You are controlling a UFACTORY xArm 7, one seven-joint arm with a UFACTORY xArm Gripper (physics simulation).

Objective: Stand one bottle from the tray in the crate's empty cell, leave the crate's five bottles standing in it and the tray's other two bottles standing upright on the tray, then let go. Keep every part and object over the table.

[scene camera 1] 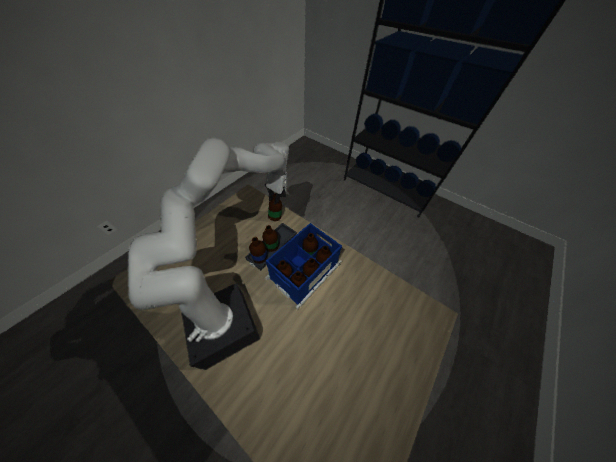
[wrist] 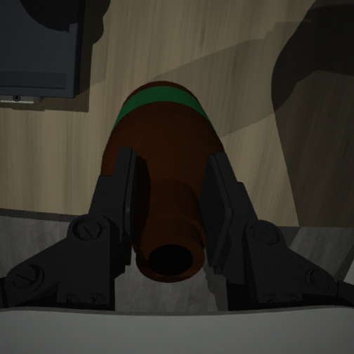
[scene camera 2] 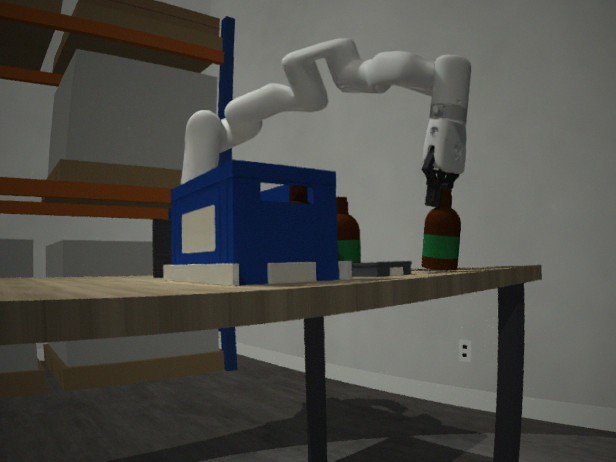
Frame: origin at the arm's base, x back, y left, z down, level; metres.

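Seen in the pictures: gripper, fingertip midpoint: (scene camera 1: 273,201) (scene camera 2: 437,206); arm's base, origin of the base link: (scene camera 1: 215,320).
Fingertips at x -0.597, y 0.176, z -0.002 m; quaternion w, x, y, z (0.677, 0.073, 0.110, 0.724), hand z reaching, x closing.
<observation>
Pixels of each thing's top centre, then the offset from my fingertips to it. "spot": a spot on its surface instead.
- brown bottle with a green label, middle of its top: (scene camera 2: 440,189) (scene camera 1: 273,195) dx -0.009, dy +0.001, dz -0.034 m
- dark grey tray, middle of its top: (scene camera 2: 341,263) (scene camera 1: 271,243) dx +0.171, dy -0.101, dz +0.106 m
- blue-labelled bottle, middle of its top: (scene camera 1: 254,239) dx +0.256, dy -0.088, dz -0.029 m
- green-labelled bottle, middle of its top: (scene camera 2: 340,197) (scene camera 1: 268,227) dx +0.171, dy -0.097, dz -0.029 m
- blue crate, middle of its top: (scene camera 2: 245,180) (scene camera 1: 305,253) dx +0.206, dy -0.318, dz -0.044 m
- empty cell, surface spot: (scene camera 1: 299,260) spot: dx +0.170, dy -0.267, dz +0.123 m
My gripper (scene camera 1: 276,194) (scene camera 2: 444,195) (wrist: 169,176) is shut on the neck of a brown bottle with a green label (scene camera 1: 275,212) (scene camera 2: 441,245) (wrist: 162,130). The bottle is roughly upright beyond the tray, its base at or very slightly above the table; contact is unclear. The dark grey tray (scene camera 1: 286,232) (scene camera 2: 382,267) (wrist: 50,82) carries a blue-labelled bottle (scene camera 1: 258,251) and a green-labelled bottle (scene camera 1: 270,239) (scene camera 2: 349,230), both upright. The blue crate (scene camera 1: 285,286) (scene camera 2: 285,235) holds several standing brown bottles and has an empty cell (scene camera 1: 299,260). Its contents are mostly hidden in scene camera 2.
The wooden table (scene camera 1: 360,320) (scene camera 2: 125,310) has an edge close behind the held bottle. The arm's black base plate (scene camera 1: 245,320) is on the near side of the tray. A tall rack (scene camera 1: 382,190) stands on the floor beyond the table. Another rack's blue post (scene camera 2: 227,65) shows behind the arm.
</observation>
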